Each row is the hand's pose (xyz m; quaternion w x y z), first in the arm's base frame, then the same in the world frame.
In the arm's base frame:
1: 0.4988 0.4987 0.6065 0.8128 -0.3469 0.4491 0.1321
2: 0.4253 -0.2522 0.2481 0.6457 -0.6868 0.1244 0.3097
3: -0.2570 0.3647 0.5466 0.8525 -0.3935 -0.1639 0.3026
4: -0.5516 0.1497 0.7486 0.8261 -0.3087 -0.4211 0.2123
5: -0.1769 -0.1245 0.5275 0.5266 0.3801 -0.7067 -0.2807
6: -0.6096 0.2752 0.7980 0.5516 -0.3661 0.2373 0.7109
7: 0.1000 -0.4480 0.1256 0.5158 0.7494 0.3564 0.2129
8: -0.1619 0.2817 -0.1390 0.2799 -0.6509 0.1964 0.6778
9: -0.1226 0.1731 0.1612 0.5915 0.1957 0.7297 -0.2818
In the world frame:
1: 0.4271 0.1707 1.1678 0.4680 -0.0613 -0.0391 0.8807
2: 0.6290 0.6420 0.5085 0.4534 -0.0816 -0.5382 0.7057
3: 0.4458 -0.3059 0.5634 0.4273 0.3713 -0.4635 0.6817
4: 0.7303 -0.5098 0.3370 0.4476 0.5739 -0.4884 0.4814
5: 0.7457 0.0039 0.3182 0.3028 0.9361 0.0839 -0.1582
6: 0.6865 -0.6369 0.3960 0.0434 0.0256 0.4700 -0.8813
7: 0.6509 0.5472 0.1216 0.2943 -0.4038 -0.6186 -0.6064
8: -0.0258 0.1058 0.2567 0.0079 0.2810 0.6865 -0.6706
9: 0.2755 0.0579 0.3587 0.3509 -0.1214 0.6786 0.6337

